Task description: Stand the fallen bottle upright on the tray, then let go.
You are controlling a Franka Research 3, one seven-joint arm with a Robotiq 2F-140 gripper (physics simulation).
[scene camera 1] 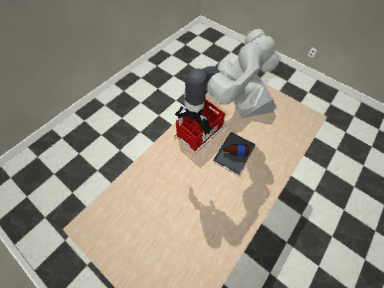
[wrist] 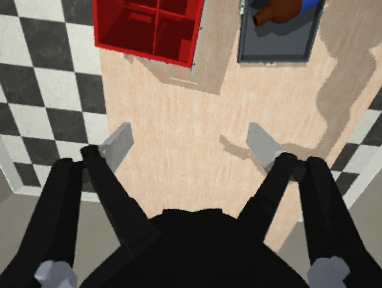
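The brown bottle with a blue label lies on its side on the dark grey tray. Its neck points left in both views; the wrist view cuts off its far part. My gripper is open with its fingers wide apart, and it holds nothing. In the scene view it appears over the red crate, to the left of the tray. In the wrist view the tray and bottle are beyond the fingertips, at the upper right.
The red crate with compartments stands left of the tray, a strip of table between them. The wooden table extends toward the scene camera. The arm's base stands at the table's far end.
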